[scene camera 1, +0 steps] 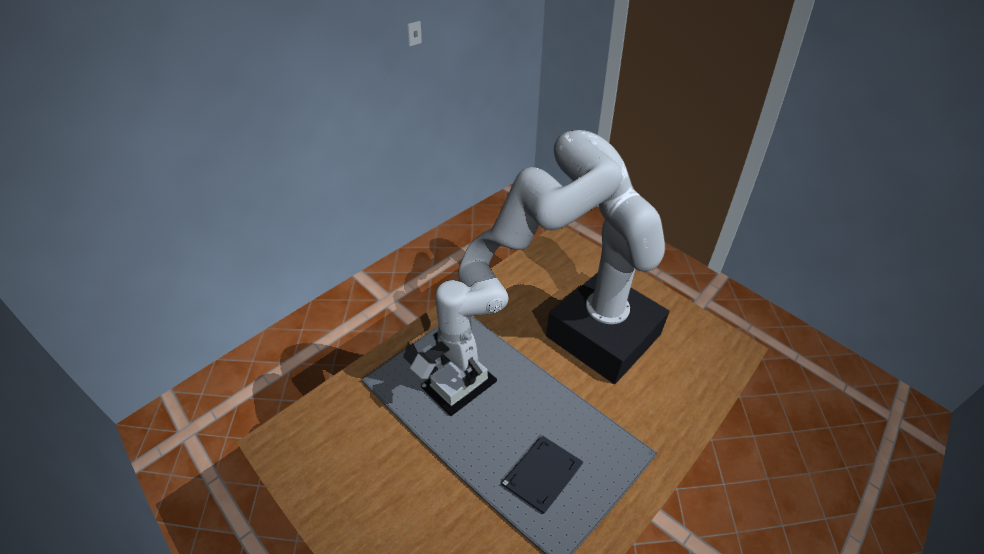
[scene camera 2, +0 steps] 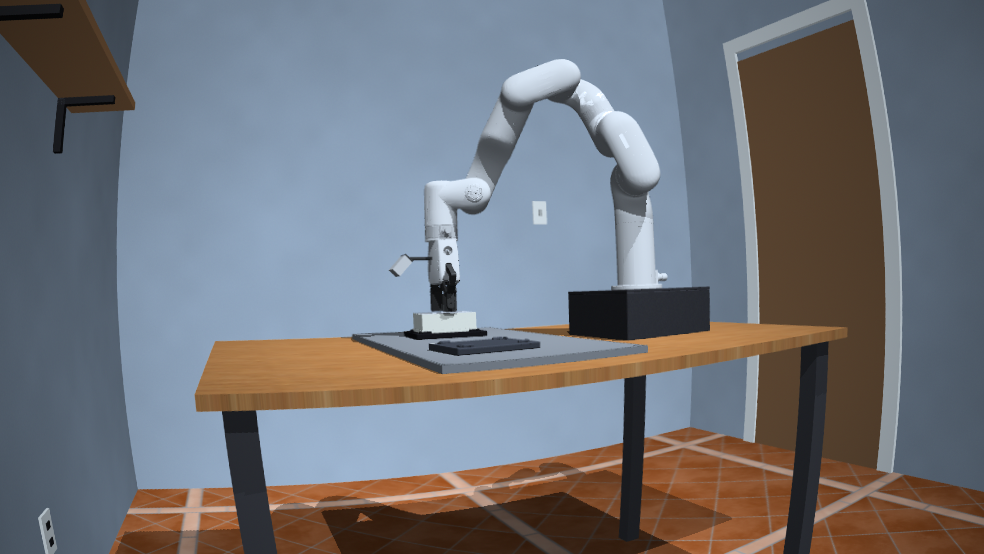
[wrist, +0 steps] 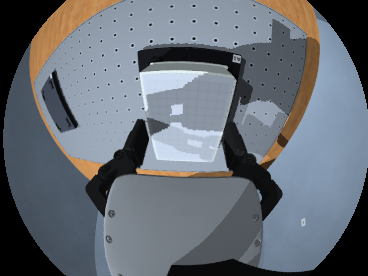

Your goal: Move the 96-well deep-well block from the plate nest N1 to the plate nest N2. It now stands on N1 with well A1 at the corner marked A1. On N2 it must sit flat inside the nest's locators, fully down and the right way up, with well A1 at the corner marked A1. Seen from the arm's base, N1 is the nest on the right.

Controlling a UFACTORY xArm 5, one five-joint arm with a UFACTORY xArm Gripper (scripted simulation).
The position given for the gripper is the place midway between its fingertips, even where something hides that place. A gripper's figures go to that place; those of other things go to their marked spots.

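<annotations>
The gripper [scene camera 2: 443,311] is 1490 mm from the lens, and then there's a white 96-well deep-well block [scene camera 2: 437,322], which is 1440 mm from the lens.
</annotations>
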